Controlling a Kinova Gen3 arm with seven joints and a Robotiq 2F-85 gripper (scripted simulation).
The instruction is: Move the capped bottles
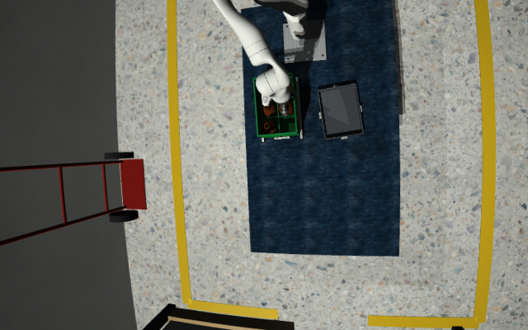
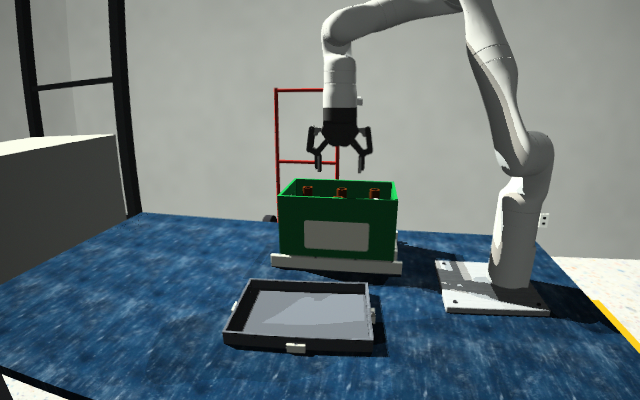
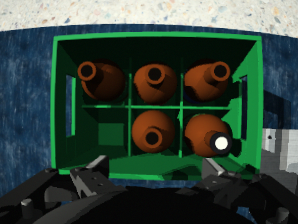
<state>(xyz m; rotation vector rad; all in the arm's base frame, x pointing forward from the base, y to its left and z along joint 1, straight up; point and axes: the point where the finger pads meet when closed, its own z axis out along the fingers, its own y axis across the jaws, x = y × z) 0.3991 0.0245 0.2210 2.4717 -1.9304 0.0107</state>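
My gripper is now 8 cm past the bottle, 3 cm to the left of it and 15 cm above it. From my hand the other things lie so: grey tray: 2 cm behind, 24 cm to the left, 22 cm below; green crate: 2 cm ahead, 6 cm to the right, 15 cm below.
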